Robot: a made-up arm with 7 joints.
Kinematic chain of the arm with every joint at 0, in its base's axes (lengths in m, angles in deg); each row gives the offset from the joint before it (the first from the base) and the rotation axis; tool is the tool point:
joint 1: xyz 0 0 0.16 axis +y
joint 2: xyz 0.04 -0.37 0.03 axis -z
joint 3: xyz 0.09 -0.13 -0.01 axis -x
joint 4: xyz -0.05 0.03 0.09 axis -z
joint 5: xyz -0.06 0 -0.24 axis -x
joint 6: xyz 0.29 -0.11 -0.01 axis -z
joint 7: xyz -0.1 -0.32 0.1 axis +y
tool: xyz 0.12 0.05 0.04
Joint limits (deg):
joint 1: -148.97..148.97
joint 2: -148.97..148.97
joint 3: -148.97..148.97
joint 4: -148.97..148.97
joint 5: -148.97..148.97
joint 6: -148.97..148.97
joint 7: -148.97..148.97
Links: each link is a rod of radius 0.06 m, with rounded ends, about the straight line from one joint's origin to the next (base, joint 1, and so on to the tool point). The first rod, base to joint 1, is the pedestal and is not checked.
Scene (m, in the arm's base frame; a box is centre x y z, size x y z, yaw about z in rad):
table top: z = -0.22
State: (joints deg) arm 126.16 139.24 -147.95 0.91 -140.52 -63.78 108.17
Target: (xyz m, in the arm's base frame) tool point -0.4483 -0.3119 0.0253
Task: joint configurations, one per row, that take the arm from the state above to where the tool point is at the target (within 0.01 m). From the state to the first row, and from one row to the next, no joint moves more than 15 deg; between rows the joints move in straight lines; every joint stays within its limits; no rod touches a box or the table.
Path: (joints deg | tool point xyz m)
1: 132.40 129.11 -139.80 12.98 -131.61 -67.91 111.06 | 0.4968 -0.7620 0.1186
2: 138.64 118.97 -131.65 25.05 -122.70 -72.04 113.96 | 0.2537 -0.9062 0.0049
3: 144.88 108.84 -123.49 37.12 -113.79 -76.18 116.85 | -0.0391 -0.9323 -0.0286
4: 145.39 98.27 -126.28 51.38 -115.51 -80.40 110.33 | -0.2189 -0.8621 -0.0301
5: 145.91 87.69 -129.07 65.64 -117.23 -84.63 103.81 | -0.3684 -0.7205 -0.0286
6: 146.43 77.12 -131.86 79.90 -118.95 -88.86 97.29 | -0.4526 -0.5253 -0.0124
7: 146.94 66.55 -134.65 94.16 -120.67 -93.09 90.77 | -0.4483 -0.3119 0.0253

